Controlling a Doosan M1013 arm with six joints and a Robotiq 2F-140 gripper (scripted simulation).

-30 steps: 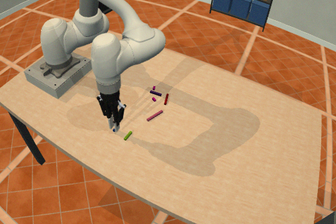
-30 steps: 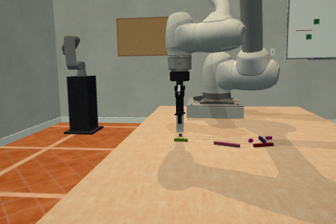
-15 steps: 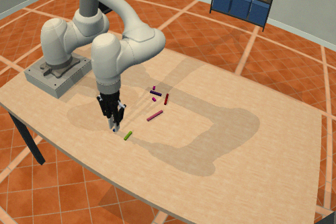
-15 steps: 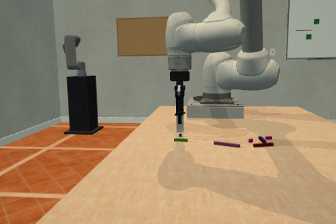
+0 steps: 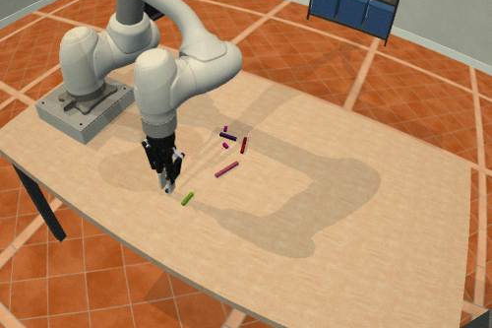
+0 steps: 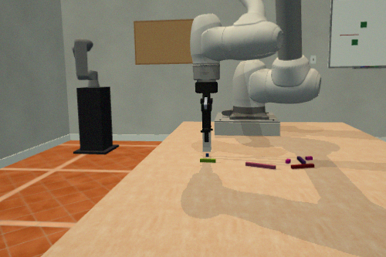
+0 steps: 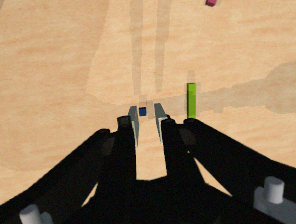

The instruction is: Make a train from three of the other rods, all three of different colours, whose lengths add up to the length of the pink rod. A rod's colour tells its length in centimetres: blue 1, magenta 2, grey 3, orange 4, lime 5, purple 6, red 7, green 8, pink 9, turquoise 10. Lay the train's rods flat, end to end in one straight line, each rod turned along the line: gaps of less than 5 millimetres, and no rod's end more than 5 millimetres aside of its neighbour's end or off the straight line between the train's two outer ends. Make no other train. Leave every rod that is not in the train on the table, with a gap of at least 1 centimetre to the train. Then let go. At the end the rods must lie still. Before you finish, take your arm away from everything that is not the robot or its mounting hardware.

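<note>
Right now the blue rod is 5 cm below my hand. Also, from my hand: pink rod: 10 cm ahead, 17 cm to the left, 5 cm below; then lime rod: 6 cm ahead, 1 cm to the left, 5 cm below; then purple rod: 3 cm ahead, 30 cm to the left, 5 cm below.
</note>
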